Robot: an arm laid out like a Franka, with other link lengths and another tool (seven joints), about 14 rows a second.
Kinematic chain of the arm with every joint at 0, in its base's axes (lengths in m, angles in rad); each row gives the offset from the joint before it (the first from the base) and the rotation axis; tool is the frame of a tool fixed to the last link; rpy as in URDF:
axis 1: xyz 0 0 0.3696 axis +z
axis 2: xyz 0 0 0 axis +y
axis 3: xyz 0 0 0.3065 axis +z
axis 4: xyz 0.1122 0 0 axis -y
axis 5: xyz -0.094 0 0.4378 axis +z
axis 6: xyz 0 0 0 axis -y
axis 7: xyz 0.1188 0 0 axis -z
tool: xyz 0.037 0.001 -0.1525 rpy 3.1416 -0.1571 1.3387
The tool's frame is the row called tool.
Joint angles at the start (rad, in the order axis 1, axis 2, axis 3, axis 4, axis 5, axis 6, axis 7):
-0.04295, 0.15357, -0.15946, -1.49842, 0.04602, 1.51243, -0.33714
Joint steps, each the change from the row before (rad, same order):
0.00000, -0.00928, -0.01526, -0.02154, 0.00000, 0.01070, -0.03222
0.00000, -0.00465, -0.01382, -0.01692, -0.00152, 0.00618, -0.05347
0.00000, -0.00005, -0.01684, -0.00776, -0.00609, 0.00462, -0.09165
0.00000, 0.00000, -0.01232, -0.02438, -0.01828, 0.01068, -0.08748
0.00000, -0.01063, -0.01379, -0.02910, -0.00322, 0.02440, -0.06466
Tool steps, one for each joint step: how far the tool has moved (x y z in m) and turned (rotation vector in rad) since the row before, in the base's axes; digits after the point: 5 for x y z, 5 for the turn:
-0.00436, -0.00944, -0.00395, 0.00374, -0.00016, 0.01606
-0.00405, -0.00778, -0.00524, 0.00585, 0.00354, 0.03884
-0.00366, -0.00924, -0.00340, 0.00514, 0.00011, 0.07436
-0.00509, -0.00813, -0.01246, -0.00288, 0.01454, 0.07577
-0.00481, -0.00802, -0.00565, 0.00578, -0.00713, 0.05006

